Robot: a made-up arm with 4 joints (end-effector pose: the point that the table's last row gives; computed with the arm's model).
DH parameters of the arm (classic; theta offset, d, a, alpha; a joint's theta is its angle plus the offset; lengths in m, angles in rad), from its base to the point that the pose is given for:
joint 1: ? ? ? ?
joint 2: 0 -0.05 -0.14 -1.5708
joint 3: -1.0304 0 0.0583 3.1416
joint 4: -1.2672 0 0.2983 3.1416
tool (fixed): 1.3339 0.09 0 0
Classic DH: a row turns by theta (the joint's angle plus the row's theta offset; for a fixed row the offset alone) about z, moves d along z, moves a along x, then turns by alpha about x.
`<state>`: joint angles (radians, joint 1 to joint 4).
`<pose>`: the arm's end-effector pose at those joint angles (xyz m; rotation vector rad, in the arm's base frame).
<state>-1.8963 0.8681 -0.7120 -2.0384</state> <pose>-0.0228 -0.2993 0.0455 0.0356 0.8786 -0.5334</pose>
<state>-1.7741 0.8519 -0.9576 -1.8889</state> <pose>-0.0464 -0.2673 0.1241 -0.1897 0.8556 -0.7901</pose>
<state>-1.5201 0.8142 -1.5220 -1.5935</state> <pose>-0.0847 -0.1126 0.2314 -0.6201 0.6331 -1.3620</pose>
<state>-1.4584 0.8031 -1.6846 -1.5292</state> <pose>-0.0914 -0.0608 0.2375 -0.7099 0.5413 -1.5182</pose>
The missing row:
joint 1: -1.5708 0.1 0.09 1.5708
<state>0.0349 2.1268 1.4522 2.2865</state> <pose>-0.0964 0.0675 0.1882 -1.9622 -0.9110 -0.4681</pose>
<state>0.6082 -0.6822 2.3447 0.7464</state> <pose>0.3174 0.2343 0.2979 0.7362 -0.3974 2.1039</pose>
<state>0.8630 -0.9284 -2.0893 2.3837</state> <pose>0.1747 0.2636 0.4222 1.1093 -0.5684 2.4215</pose>
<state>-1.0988 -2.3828 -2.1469 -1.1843</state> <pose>-0.1856 0.0691 0.0176 2.6039 -0.1775 -0.8925</pose>
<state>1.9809 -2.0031 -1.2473 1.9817</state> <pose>0.3546 0.1119 0.4916 -1.8002 1.0708 -0.7832</pose>
